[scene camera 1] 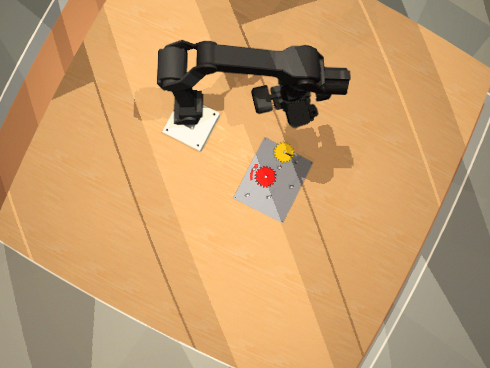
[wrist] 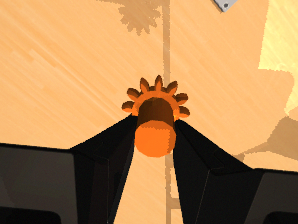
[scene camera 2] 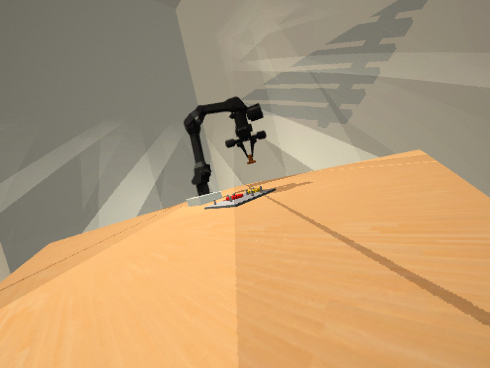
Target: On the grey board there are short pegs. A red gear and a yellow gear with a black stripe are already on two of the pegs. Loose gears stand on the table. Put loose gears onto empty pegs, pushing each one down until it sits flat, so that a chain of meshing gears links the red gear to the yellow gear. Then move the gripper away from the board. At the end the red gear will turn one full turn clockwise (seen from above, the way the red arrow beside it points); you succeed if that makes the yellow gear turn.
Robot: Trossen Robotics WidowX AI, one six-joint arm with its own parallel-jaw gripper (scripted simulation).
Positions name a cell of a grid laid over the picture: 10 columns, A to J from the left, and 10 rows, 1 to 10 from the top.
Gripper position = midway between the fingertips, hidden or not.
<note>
My gripper (scene camera 1: F3) holds an orange gear (wrist: F5).
My gripper also shows in the wrist view (wrist: F6).
</note>
